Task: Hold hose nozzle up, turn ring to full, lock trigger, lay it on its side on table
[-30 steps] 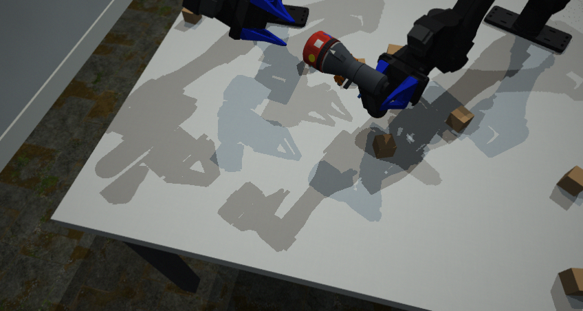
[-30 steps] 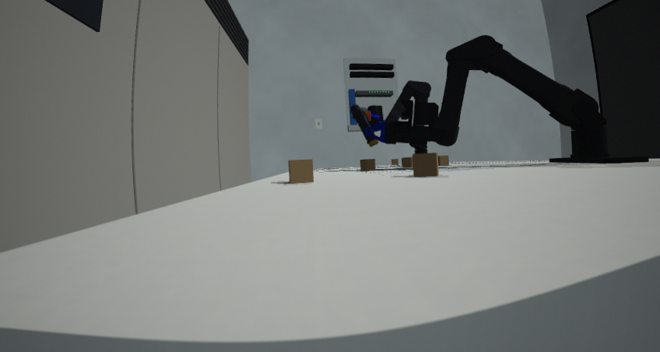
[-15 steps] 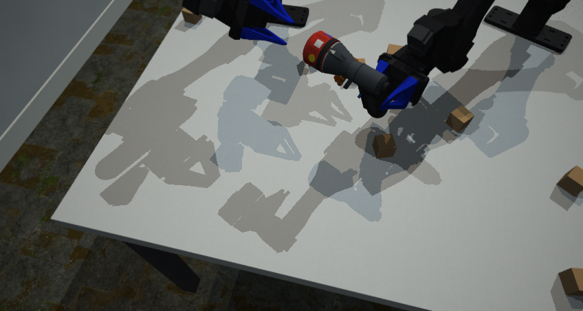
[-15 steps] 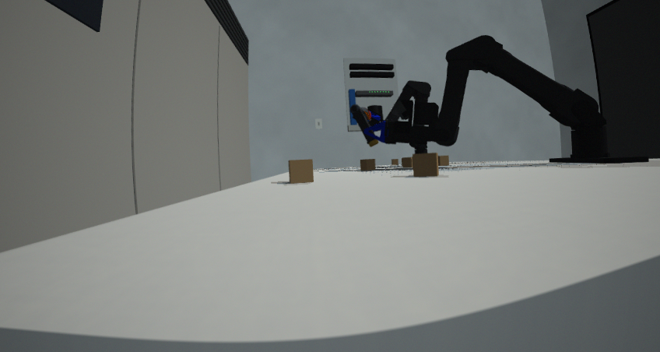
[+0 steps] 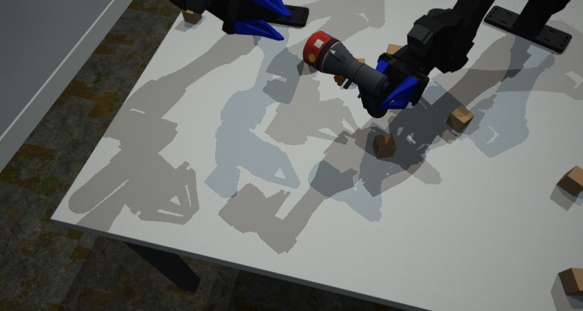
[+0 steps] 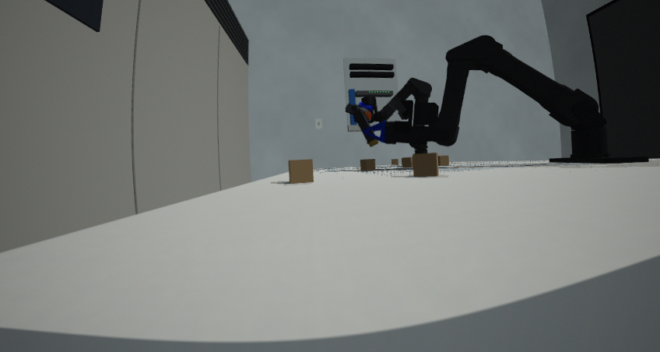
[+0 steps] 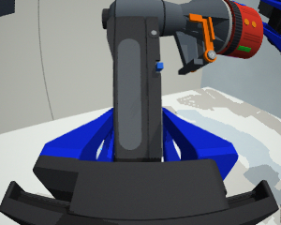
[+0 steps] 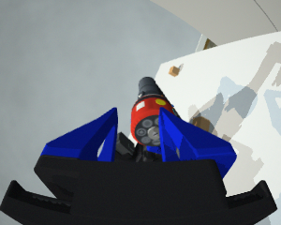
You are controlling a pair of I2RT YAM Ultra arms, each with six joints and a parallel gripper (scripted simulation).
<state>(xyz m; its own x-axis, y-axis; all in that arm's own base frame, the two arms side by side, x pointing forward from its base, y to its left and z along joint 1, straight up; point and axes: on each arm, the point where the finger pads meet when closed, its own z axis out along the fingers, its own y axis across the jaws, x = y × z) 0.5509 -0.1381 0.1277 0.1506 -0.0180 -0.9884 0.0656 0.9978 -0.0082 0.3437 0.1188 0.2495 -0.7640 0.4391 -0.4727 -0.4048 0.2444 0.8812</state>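
Now: right hand 7 cm to the right of the red spray ring, 4 cm above it and 1 cm short of it.
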